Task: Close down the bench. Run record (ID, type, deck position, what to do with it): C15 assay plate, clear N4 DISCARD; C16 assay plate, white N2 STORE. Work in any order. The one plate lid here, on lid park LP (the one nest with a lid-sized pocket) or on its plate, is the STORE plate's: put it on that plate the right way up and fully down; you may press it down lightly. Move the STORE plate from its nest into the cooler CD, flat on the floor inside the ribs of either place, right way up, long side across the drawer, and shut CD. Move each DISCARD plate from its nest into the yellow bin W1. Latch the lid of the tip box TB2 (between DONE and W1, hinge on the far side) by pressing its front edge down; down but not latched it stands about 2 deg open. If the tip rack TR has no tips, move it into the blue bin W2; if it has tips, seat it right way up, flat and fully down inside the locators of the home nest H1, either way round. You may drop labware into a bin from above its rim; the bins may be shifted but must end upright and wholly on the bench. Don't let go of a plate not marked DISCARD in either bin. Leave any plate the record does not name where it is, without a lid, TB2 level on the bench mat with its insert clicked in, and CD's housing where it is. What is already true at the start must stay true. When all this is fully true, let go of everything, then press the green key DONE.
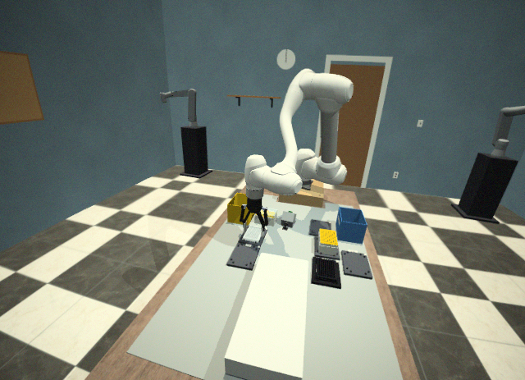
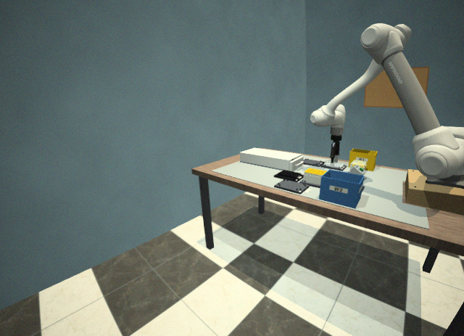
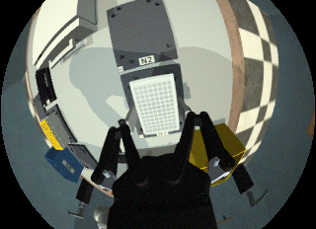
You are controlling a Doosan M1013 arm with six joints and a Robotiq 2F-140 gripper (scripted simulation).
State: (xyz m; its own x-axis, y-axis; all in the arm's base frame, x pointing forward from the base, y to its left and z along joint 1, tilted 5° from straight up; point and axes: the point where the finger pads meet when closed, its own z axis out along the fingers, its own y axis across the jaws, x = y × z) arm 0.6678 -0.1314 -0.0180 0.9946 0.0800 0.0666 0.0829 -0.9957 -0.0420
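My gripper is now 20 mm above the clear plate. Round my hand: tip box TB2: 180 mm behind, 10 mm to the left; yellow bin W1: 170 mm behind, 140 mm to the right; grey nest: 170 mm ahead, 20 mm to the left, 30 mm below.
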